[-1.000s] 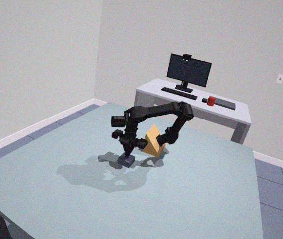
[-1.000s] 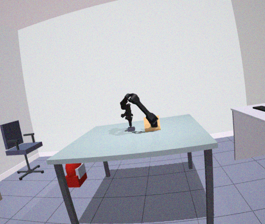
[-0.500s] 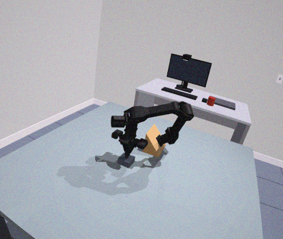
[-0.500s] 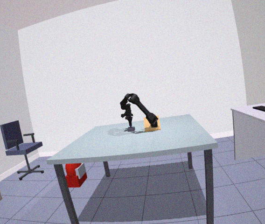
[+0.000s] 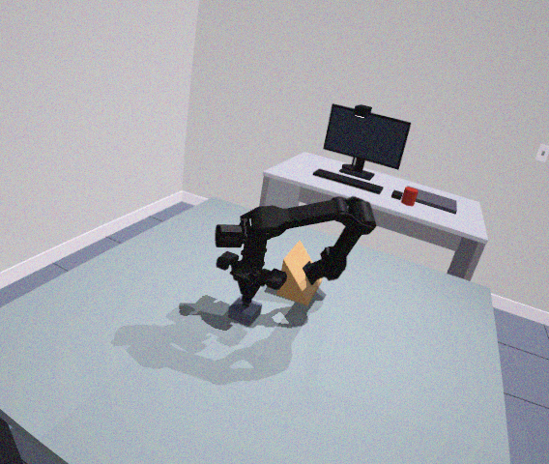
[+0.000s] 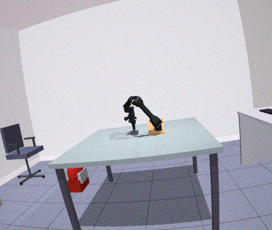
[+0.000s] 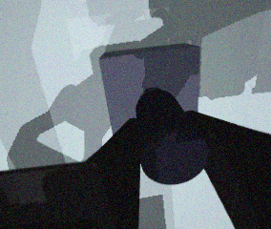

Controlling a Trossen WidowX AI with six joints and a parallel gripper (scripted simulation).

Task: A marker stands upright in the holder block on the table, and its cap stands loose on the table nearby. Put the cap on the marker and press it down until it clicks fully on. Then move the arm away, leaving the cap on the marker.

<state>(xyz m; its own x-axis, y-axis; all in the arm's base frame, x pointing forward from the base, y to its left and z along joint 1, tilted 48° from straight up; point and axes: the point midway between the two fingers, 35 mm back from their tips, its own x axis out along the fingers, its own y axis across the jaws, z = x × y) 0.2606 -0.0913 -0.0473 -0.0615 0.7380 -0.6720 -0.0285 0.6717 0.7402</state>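
The marker cap is 1 cm above my gripper tip. Also, from my gripper tip: holder block 5 cm below.
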